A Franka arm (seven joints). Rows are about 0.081 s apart.
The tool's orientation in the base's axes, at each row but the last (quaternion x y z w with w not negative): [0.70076, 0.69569, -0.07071, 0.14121]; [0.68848, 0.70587, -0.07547, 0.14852]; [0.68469, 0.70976, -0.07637, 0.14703]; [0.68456, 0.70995, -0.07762, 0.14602]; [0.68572, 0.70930, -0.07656, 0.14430]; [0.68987, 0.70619, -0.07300, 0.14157]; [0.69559, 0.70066, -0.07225, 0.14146]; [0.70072, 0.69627, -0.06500, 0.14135]
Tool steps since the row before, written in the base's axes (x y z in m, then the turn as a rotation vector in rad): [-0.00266, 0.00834, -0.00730, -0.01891, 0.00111, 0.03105]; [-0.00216, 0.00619, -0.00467, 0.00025, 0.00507, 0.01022]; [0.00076, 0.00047, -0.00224, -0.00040, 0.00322, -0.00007]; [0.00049, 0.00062, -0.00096, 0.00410, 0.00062, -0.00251]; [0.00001, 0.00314, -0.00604, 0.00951, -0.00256, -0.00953]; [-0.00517, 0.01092, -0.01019, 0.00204, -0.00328, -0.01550]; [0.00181, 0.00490, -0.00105, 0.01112, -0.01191, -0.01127]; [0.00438, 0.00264, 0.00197, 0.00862, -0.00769, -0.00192]
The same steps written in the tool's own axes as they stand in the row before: [0.01006, -0.00331, 0.00421, -0.00853, -0.01572, -0.03167]; [0.00736, -0.00235, 0.00226, 0.00161, 0.00146, -0.01120]; [0.00113, 0.00057, 0.00205, 0.00309, -0.00024, -0.00097]; [0.00088, 0.00043, 0.00076, 0.00129, 0.00388, 0.00259]; [0.00486, -0.00038, 0.00476, 0.00035, 0.00849, 0.01075]; [0.01352, -0.00567, 0.00590, 0.00152, 0.00048, 0.01589]; [0.00500, 0.00181, -0.00029, -0.00791, 0.00973, 0.01534]; [0.00206, 0.00459, -0.00217, -0.00662, 0.00829, 0.00496]
